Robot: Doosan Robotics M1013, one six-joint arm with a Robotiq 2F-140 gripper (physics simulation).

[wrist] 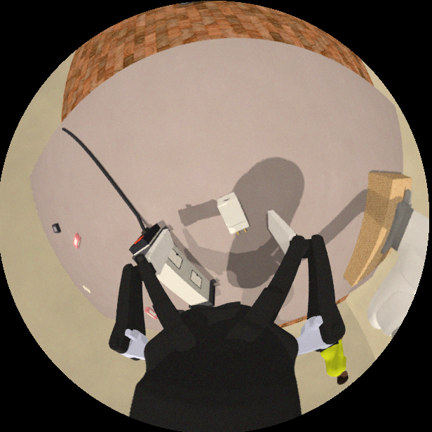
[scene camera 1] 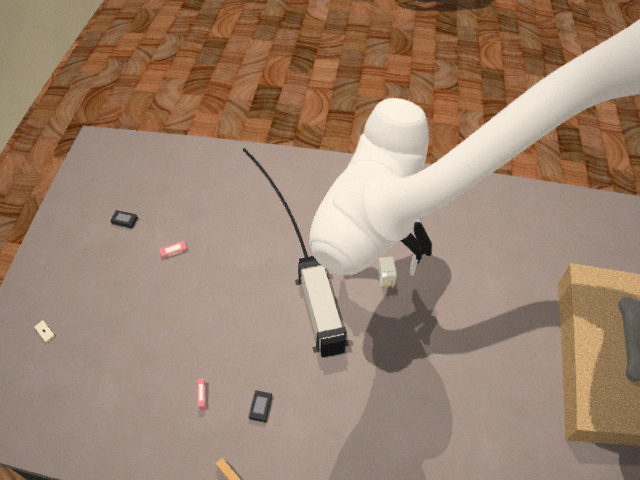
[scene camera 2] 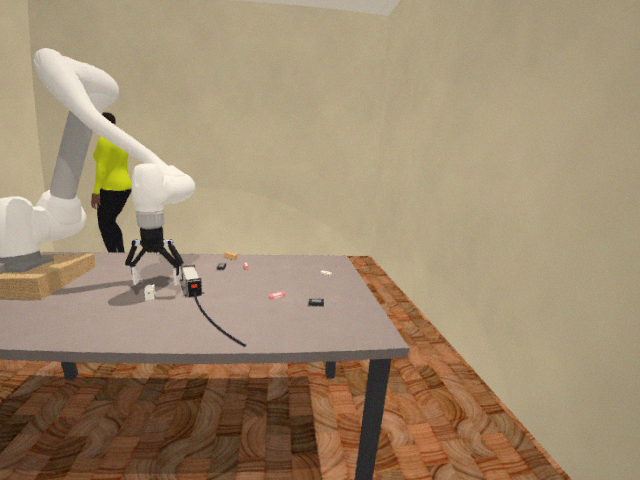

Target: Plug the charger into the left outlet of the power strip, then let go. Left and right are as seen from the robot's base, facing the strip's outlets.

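Pixels of known places: gripper, fingertip midpoint: (scene camera 1: 376,265) (scene camera 2: 156,283); arm's base, origin of the base link: (scene camera 2: 19,266).
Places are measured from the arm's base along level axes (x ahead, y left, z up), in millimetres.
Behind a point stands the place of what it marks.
Note:
The white charger (scene camera 1: 387,271) {x 577, y -124, z -28 mm} (scene camera 2: 149,292) {x 585, y -160, z -38 mm} (wrist: 232,213) rests on the table beside the power strip, on the robot base's side. Its gold prongs point parallel to the strip's side rather than at it. The pale power strip (scene camera 1: 323,302) {x 698, y -26, z -12 mm} (scene camera 2: 189,272) {x 697, y -29, z -10 mm} (wrist: 175,285) has black ends. In the wrist view its side shows two outlets; the left outlet (wrist: 196,279) is farther from the cord. My gripper (scene camera 2: 156,282) {x 601, y -128, z -17 mm} (wrist: 218,228) is open and empty, pointing down above the charger, which lies between the finger lines. One finger overlaps the strip in the wrist view; scene camera 1 hides that finger behind the arm.
The black cord (scene camera 1: 279,193) {x 835, y -328, z -62 mm} (scene camera 2: 217,325) {x 854, y -355, z -61 mm} (wrist: 105,172) runs from one strip end. Small black boxes (scene camera 1: 124,219) {x 1175, y -202, z -55 mm} (scene camera 1: 260,406) {x 789, y 188, z -55 mm}, red pieces (scene camera 1: 173,250) {x 1037, y -135, z -56 mm} (scene camera 1: 201,393) {x 901, y 181, z -47 mm}, a cream piece (scene camera 1: 44,331) {x 1267, y 102, z -60 mm} and an orange block (scene camera 1: 227,469) {x 825, y 319, z -43 mm} lie beyond the strip. The wooden base block (scene camera 1: 594,356) {x 158, y 45, z 2 mm} stands opposite.

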